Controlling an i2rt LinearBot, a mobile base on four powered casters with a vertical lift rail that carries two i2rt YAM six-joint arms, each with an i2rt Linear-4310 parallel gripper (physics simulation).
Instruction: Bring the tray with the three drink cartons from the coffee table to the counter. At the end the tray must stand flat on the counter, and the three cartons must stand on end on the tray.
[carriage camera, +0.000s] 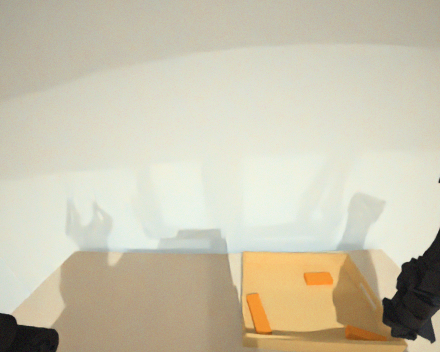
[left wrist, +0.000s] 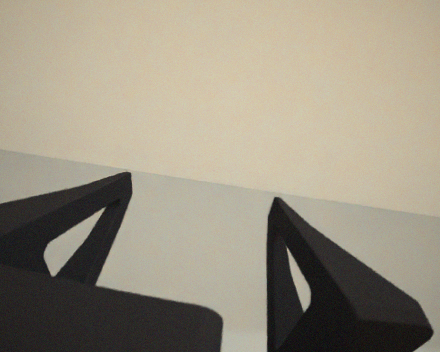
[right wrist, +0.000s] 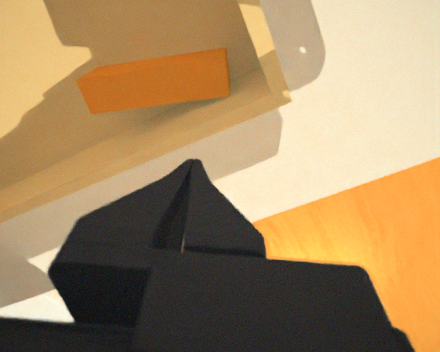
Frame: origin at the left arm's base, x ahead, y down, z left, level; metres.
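Where they show: left gripper, fingertip midpoint: (left wrist: 201, 194); right gripper, fingertip midpoint: (carriage camera: 392, 334) (right wrist: 193, 169).
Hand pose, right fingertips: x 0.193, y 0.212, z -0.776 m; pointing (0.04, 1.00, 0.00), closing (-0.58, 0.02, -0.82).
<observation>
Each offset is from my right fingertips to the top centre of the thing. "*": to the spot under its first point. Level surfaces: height alone.
A light wooden tray @(dx +0.183, dy +0.048, dz +0.179 m) (carriage camera: 290, 346) (right wrist: 145, 150) stands flat on a pale top against the wall; I cannot tell whether this is the counter. In the carriage view, one orange carton @(* dx +0.105, dy +0.085, dz +0.376 m) (carriage camera: 258, 314) lies on its side along the tray's left wall, and another carton @(* dx +0.251, dy +0.091, dz +0.092 m) (carriage camera: 318, 278) appears to lie near the back. A third carton (carriage camera: 364, 333) (right wrist: 160, 82) lies on its side by the front right corner. My right gripper (right wrist: 193, 169) is shut and empty, just outside the tray's wall in the right wrist view. My left gripper (left wrist: 201, 194) is open and empty, facing a plain wall.
The pale top @(dy +0.123 m) (carriage camera: 145, 300) (right wrist: 350, 125) extends left of the tray, under shadows. Its edge borders an orange wooden floor @(dy +1.033 m) (right wrist: 410, 240) in the right wrist view. Dark parts of my right arm (carriage camera: 415, 300) and left arm (carriage camera: 27, 337) show at the carriage view's sides.
</observation>
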